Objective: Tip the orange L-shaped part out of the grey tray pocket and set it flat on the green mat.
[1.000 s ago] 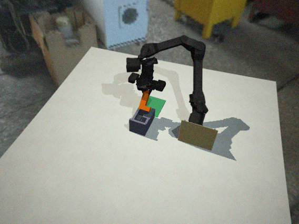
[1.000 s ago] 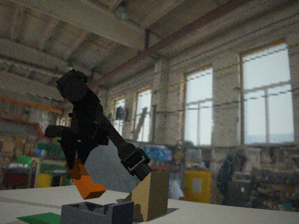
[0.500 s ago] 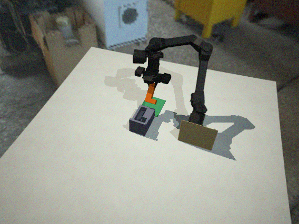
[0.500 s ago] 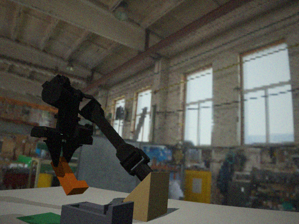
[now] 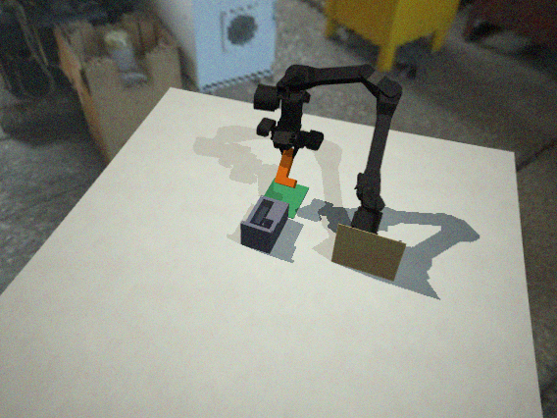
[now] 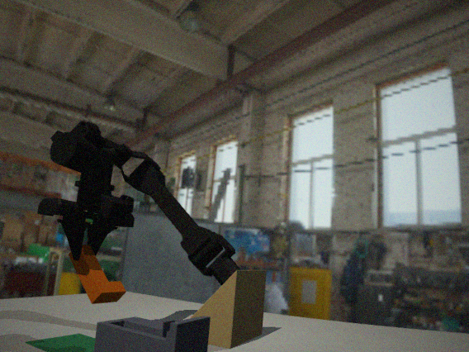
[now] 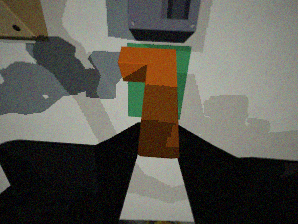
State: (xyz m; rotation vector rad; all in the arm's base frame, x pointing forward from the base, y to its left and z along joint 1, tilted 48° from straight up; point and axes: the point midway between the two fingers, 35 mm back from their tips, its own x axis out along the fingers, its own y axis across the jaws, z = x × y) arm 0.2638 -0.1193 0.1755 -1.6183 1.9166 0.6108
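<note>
The green mat is 170 mm below my gripper tip and 20 mm to the left of it. The rest, counted from my gripper tip: orange L-shaped part 40 mm to the left, 30 mm below, 10 mm behind.
</note>
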